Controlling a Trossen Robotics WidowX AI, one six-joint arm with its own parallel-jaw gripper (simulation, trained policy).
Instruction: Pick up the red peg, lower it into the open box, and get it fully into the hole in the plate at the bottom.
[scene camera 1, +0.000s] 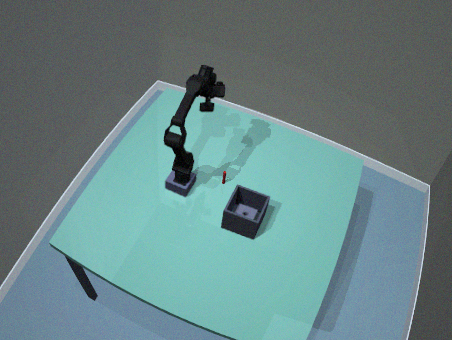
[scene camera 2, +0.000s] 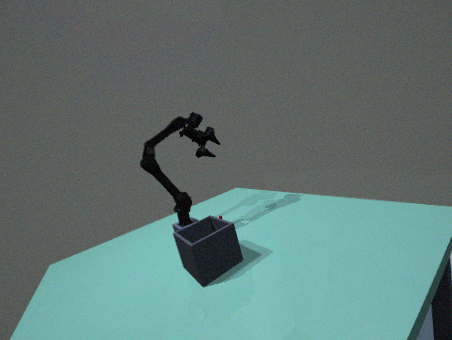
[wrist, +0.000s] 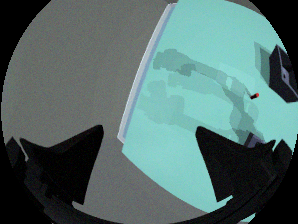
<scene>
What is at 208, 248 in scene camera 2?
A dark box.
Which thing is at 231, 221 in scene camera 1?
A dark box.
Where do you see the gripper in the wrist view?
150, 131
</scene>
